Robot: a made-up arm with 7 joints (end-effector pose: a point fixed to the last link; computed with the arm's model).
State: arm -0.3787 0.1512 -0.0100 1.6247 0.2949 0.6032 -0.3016
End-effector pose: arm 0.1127 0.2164 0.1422 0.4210 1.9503 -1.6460
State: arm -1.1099 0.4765 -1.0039 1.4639 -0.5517 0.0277 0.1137
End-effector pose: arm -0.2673 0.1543 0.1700 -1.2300 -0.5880 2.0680
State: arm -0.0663 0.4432 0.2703 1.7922 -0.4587 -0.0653 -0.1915
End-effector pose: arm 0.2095 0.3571 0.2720 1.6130 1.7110 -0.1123
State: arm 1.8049 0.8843 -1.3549 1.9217 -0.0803 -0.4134 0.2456
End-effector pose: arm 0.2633 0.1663 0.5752 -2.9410 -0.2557 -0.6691
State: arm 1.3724 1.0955 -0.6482 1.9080 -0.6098 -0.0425 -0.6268
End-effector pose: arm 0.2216 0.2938 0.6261 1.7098 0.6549 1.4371
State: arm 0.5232 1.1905 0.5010 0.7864 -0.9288 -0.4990 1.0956
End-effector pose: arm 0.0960 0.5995 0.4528 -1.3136 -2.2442 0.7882
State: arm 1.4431 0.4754 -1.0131 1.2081 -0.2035 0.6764 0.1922
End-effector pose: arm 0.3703 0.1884 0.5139 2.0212 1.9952 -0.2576
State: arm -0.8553 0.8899 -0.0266 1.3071 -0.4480 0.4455 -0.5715
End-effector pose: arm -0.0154 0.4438 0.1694 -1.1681 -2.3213 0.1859
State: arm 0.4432 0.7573 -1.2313 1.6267 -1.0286 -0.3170 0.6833
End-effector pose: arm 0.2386 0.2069 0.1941 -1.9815 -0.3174 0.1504
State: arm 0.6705 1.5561 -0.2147 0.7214 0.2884 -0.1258 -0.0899
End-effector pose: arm 0.1116 0.5744 0.5185 1.0114 2.1760 0.2126
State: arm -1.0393 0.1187 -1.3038 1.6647 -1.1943 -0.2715 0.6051
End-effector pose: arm -0.2104 -0.0116 0.2109 -2.0852 0.4841 1.7094
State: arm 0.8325 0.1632 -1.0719 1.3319 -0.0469 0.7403 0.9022
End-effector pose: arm 0.2978 0.0497 0.3018 -1.7766 -0.9580 1.5387
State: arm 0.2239 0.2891 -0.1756 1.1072 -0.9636 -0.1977 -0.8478
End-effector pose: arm 0.2601 0.2949 0.1540 1.7798 1.7022 0.2233
